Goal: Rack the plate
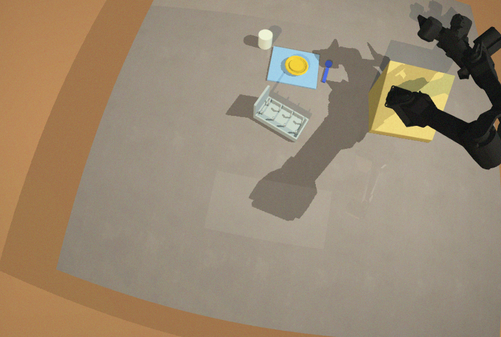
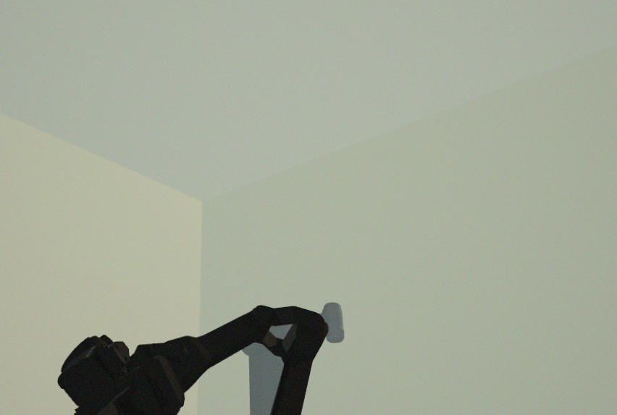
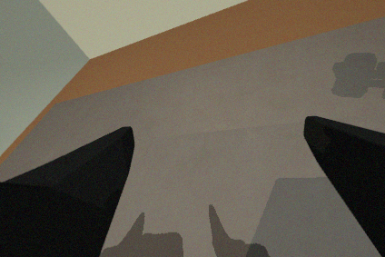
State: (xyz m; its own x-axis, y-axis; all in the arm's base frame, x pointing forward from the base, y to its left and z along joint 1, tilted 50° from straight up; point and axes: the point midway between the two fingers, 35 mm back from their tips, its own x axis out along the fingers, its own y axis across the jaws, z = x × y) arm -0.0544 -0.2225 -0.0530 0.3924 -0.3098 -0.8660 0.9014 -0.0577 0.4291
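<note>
Now: gripper tip 35 cm short of the yellow plate, 21 cm above it and 12 cm to the right of it. Round my gripper tip: cream cup: 46 cm ahead, 20 cm below, 5 cm to the left; blue spoon: 25 cm ahead, 22 cm below, 10 cm to the left; pale grey dish rack: 36 cm ahead, 31 cm to the left, 20 cm below.
</note>
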